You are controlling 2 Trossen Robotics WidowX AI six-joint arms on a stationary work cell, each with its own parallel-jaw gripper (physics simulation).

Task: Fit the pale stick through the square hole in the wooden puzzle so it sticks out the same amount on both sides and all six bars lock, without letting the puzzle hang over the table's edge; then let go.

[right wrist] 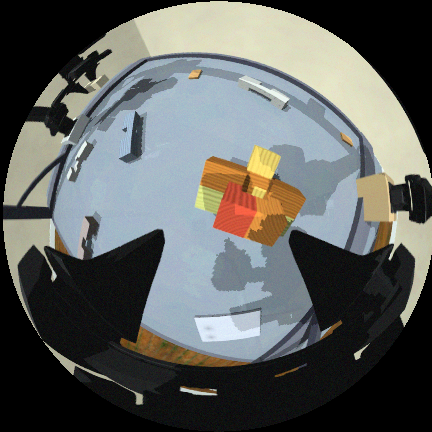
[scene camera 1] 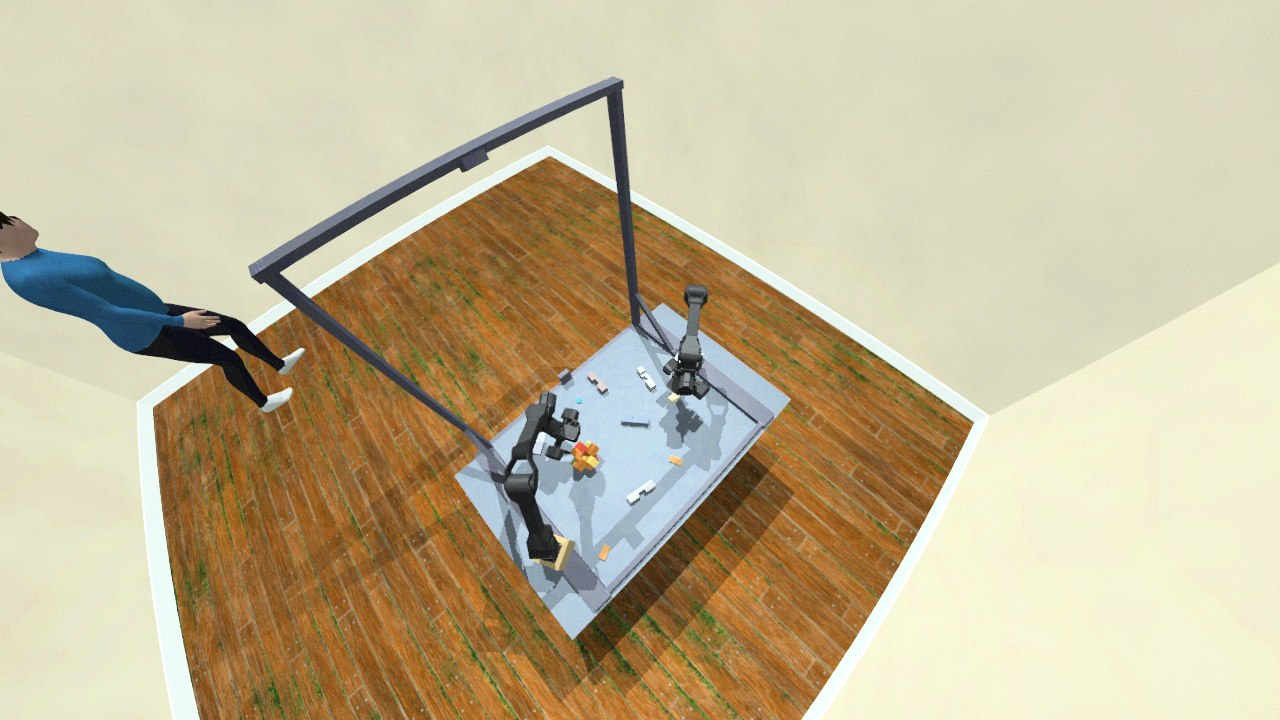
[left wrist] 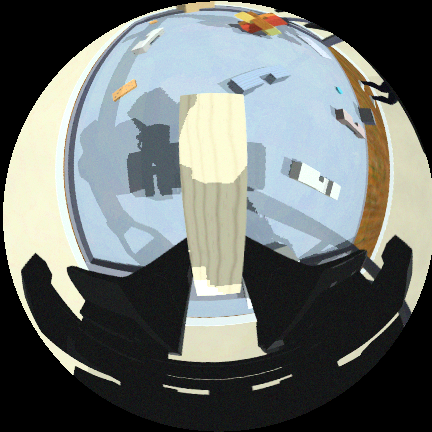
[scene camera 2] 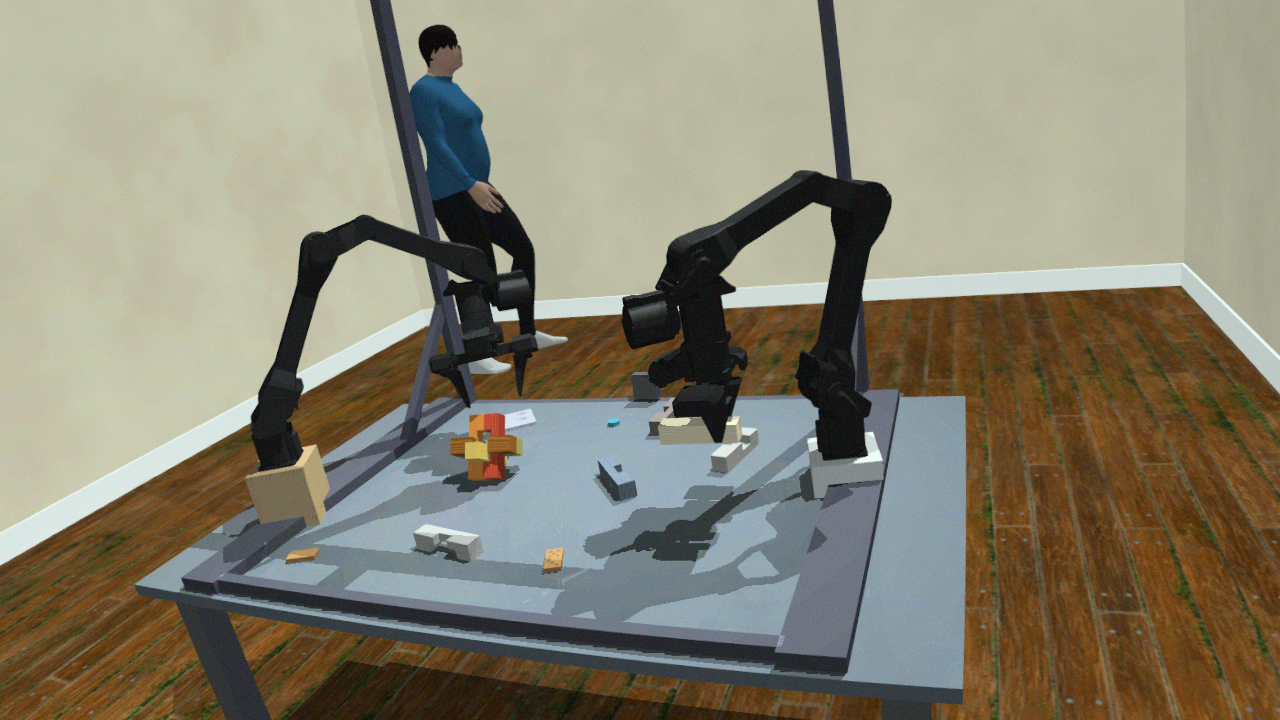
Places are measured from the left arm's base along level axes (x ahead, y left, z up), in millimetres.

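Pixels of known places: left gripper, between the fingertips: (right wrist: pixel 91 88) (left wrist: pixel 214 240) (scene camera 2: pixel 721 437); right gripper, between the fingertips: (right wrist: pixel 229 236) (scene camera 1: pixel 575 441) (scene camera 2: pixel 494 402); left arm's base, origin of its link: (right wrist: pixel 70 128) (scene camera 2: pixel 843 449); right arm's base, origin of its link: (right wrist: pixel 392 198) (scene camera 1: pixel 550 550) (scene camera 2: pixel 281 461).
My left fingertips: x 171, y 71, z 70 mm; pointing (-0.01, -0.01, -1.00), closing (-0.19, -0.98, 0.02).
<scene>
Ahead of a thing's pixels: the offset from my left fingertips to its top centre. Level surfaces: height alone.
The pale stick @[dx +28, dy -5, dz +25 mm] (scene camera 2: pixel 684 431) (left wrist: pixel 212 145) is held level above the table @[dz -120 mm] (scene camera 2: pixel 554 510), with its shadow apart from it. My left gripper (left wrist: pixel 214 240) is shut on the stick near one end; the other end reaches forward in the left wrist view. The puzzle of red, orange and yellow bars (scene camera 1: pixel 584 456) (scene camera 2: pixel 487 447) (left wrist: pixel 260 23) (right wrist: pixel 252 200) stands on the table, well inside its edges and apart from the stick. A small dark gap shows among its upper bars in the right wrist view. My right gripper (scene camera 2: pixel 494 399) (right wrist: pixel 229 236) is open and empty, above and behind the puzzle in scene camera 2.
A blue-grey notched bar @[dx +184, dy -121, dz -92 mm] (scene camera 2: pixel 615 478) lies between puzzle and stick. White notched bars (scene camera 2: pixel 447 541) (left wrist: pixel 314 179), a pinkish bar @[dx +123, dy -357, dz -92 mm] (left wrist: pixel 350 122), a grey block @[dx +178, dy -491, dz -62 mm] (scene camera 2: pixel 644 385), orange pieces @[dx +241, dy +103, dz -112 mm] (scene camera 2: pixel 553 560) @[dx +662, dy +53, dz -112 mm] (scene camera 2: pixel 302 555) and a white card @[dx +467, dy -433, dz -114 mm] (right wrist: pixel 229 326) also lie around.
</scene>
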